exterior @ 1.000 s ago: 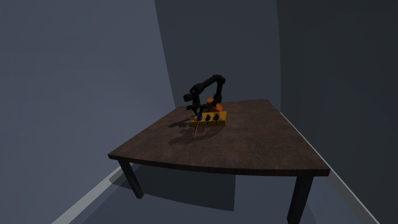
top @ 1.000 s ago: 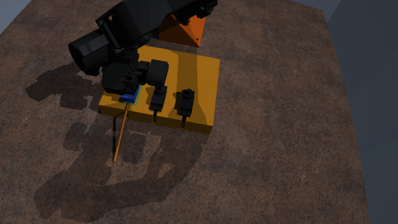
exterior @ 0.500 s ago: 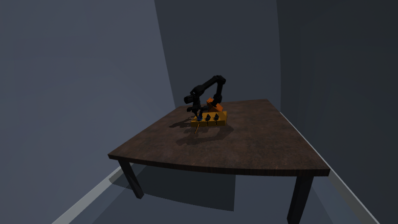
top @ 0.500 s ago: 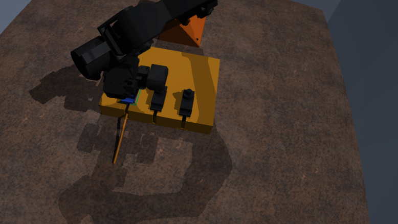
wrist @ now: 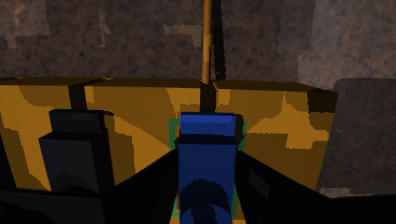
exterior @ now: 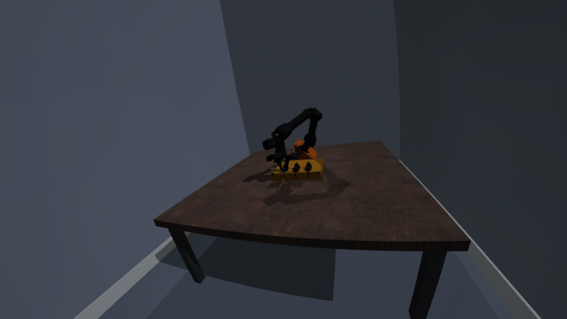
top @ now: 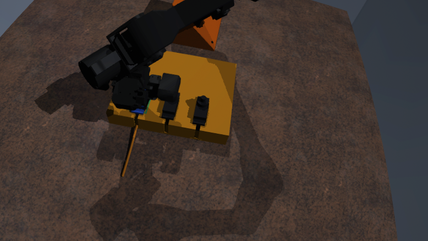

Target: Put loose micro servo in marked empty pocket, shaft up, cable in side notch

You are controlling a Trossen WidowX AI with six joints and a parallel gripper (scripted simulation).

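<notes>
The yellow deck lies 13 cm behind my gripper tip, 7 cm to the left of it and 3 cm below it.
</notes>
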